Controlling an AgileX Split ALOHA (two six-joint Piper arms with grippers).
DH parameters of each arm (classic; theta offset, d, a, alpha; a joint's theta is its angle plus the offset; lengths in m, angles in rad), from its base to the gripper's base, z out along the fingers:
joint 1: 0 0.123 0 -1.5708
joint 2: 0.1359 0 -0.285 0
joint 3: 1.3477 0 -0.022 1.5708
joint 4: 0 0.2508 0 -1.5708
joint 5: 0 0 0.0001 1.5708
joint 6: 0 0.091 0 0
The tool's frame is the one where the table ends.
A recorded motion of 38 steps. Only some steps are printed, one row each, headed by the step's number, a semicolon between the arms.
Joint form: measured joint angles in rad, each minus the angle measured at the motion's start. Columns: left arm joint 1, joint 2, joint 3, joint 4, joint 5, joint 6; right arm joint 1, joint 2, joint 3, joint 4, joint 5, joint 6.
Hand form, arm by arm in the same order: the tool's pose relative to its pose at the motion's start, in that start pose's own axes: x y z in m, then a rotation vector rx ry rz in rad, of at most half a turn. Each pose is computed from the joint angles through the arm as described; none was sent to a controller.
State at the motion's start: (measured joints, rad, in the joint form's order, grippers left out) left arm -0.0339 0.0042 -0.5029 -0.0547 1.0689 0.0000; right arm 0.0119 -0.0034 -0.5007 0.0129 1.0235 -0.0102
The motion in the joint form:
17: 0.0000 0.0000 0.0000 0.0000 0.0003 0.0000; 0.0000 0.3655 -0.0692 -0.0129 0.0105 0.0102
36: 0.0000 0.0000 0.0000 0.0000 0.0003 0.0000; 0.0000 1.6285 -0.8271 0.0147 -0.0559 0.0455
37: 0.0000 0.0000 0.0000 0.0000 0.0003 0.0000; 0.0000 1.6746 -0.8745 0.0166 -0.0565 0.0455
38: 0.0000 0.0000 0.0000 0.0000 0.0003 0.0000; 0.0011 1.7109 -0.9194 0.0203 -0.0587 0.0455
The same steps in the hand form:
17: 0.0000 0.0000 0.0000 0.0000 0.0003 0.0000; -0.0329 -0.0016 0.0446 0.0104 0.3069 0.0051
36: 0.0000 0.0000 0.0000 0.0000 0.0003 0.0000; -0.1502 -0.0028 0.3079 0.0065 0.7454 0.0645
37: 0.0000 0.0000 0.0000 0.0000 0.0003 0.0000; -0.1535 -0.0029 0.3207 0.0054 0.7435 0.0661
38: 0.0000 0.0000 0.0000 0.0000 0.0003 0.0000; -0.1581 -0.0023 0.3309 0.0023 0.7328 0.0683

